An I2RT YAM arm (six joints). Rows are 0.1 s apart.
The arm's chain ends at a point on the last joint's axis. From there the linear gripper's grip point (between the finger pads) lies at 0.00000 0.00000 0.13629 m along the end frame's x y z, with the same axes.
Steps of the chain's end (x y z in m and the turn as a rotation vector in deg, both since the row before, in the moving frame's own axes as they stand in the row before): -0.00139, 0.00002, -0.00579, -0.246, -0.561, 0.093; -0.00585, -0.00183, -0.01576, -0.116, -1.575, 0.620; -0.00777, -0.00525, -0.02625, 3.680, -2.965, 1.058; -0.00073, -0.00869, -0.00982, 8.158, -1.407, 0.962; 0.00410, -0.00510, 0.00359, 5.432, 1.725, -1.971; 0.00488, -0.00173, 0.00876, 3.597, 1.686, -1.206; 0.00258, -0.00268, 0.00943, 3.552, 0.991, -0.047; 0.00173, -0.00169, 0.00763, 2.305, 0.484, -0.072; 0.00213, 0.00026, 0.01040, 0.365, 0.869, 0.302; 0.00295, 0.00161, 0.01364, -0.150, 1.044, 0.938; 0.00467, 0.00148, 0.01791, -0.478, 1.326, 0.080
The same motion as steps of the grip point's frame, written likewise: -0.00272, 0.00060, -0.00580, -0.246, -0.561, 0.093; -0.00960, -0.00157, -0.01581, -0.116, -1.575, 0.620; -0.01473, -0.01406, -0.02671, 3.680, -2.965, 1.058; -0.00390, -0.02806, -0.01124, 8.158, -1.407, 0.962; 0.00797, -0.01807, 0.00292, 5.432, 1.725, -1.971; 0.00880, -0.01032, 0.00843, 3.597, 1.686, -1.206; 0.00493, -0.01112, 0.00915, 3.552, 0.991, -0.047; 0.00288, -0.00717, 0.00751, 2.305, 0.484, -0.072; 0.00420, -0.00060, 0.01038, 0.365, 0.869, 0.302; 0.00543, 0.00199, 0.01362, -0.150, 1.044, 0.938; 0.00782, 0.00262, 0.01787, -0.478, 1.326, 0.080
